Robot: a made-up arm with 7 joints.
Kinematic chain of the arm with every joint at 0, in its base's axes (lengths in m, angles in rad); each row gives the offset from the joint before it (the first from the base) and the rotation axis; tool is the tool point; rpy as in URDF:
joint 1: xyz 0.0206 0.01 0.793 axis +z
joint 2: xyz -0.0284 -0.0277 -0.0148 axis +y
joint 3: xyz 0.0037 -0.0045 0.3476 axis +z
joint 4: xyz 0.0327 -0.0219 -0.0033 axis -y
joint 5: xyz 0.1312 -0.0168 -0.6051 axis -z
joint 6: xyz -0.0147 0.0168 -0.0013 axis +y
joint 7: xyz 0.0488 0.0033 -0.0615 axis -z
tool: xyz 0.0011 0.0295 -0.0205 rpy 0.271 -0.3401 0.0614
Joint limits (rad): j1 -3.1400..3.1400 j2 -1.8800..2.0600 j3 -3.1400..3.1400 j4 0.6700..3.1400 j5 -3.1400..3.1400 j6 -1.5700..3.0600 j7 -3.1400..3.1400
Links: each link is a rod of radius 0.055 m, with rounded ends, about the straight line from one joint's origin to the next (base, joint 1, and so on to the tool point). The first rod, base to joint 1, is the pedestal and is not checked.
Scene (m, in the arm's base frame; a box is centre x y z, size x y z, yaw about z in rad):
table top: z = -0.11
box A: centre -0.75 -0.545 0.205 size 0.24 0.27 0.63 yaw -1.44
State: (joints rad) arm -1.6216 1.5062 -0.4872 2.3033 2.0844 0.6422 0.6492
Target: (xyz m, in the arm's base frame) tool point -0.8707 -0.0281 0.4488
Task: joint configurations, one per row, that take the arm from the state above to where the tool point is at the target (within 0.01 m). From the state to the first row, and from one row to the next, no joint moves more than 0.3 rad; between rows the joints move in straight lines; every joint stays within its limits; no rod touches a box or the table.
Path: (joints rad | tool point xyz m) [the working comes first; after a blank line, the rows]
Joints at the target: -2.3224 1.4780 -0.9049 1.7451 2.1259 0.5339 0.6710
Straight joint move there: touches box A.

1: -1.7926 1.3614 -0.6787 2.2117 2.2041 0.7353 0.3934 | -0.5538 -0.8246 0.6199
2: -1.9635 1.2166 -0.8702 2.1201 2.3239 0.8285 0.1377 | -0.7546 -0.6441 0.7896
3: -2.1430 1.3473 -0.8875 1.9326 2.2249 0.6812 0.4043 | -0.8774 -0.3585 0.5943
4: -2.3224 1.4780 -0.9049 1.7451 2.1259 0.5339 0.6710 | -0.8707 -0.0281 0.4488

